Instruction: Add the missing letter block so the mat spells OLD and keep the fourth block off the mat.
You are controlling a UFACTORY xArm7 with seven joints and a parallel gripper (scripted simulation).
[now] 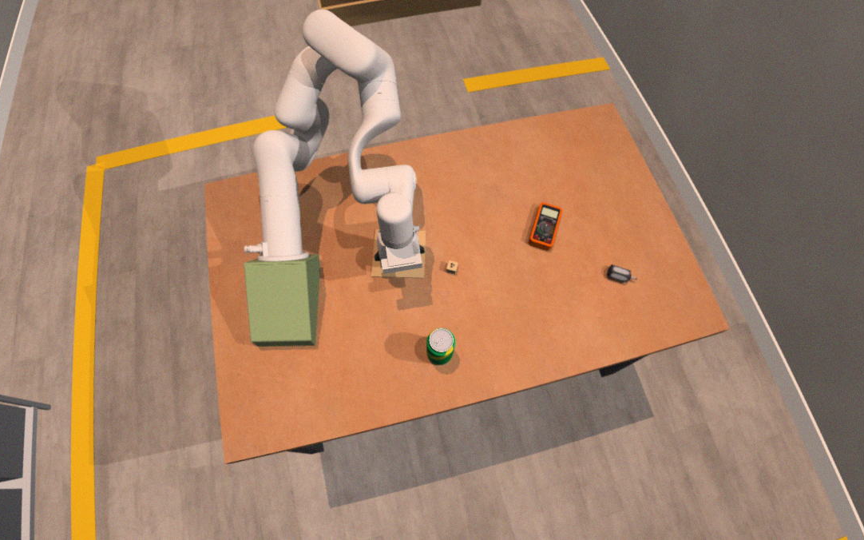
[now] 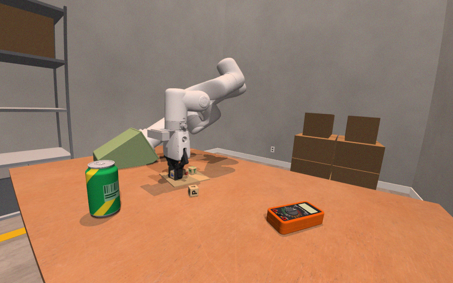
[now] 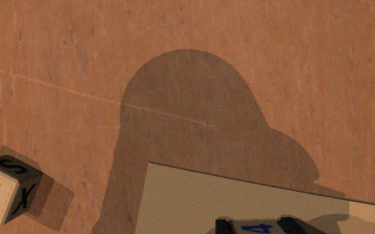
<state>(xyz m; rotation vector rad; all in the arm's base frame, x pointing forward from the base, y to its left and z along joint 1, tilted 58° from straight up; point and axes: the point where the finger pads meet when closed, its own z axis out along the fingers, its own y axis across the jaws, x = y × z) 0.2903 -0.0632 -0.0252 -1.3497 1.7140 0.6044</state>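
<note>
Now: the tan mat 4 cm to the left of my hand and 3 cm below it. Round my hand: can: 25 cm to the right, 4 cm ahead, 3 cm above; block marked p: 13 cm ahead, 4 cm to the right, 2 cm below; small dark object: 57 cm ahead, 17 cm to the right, 1 cm below.
</note>
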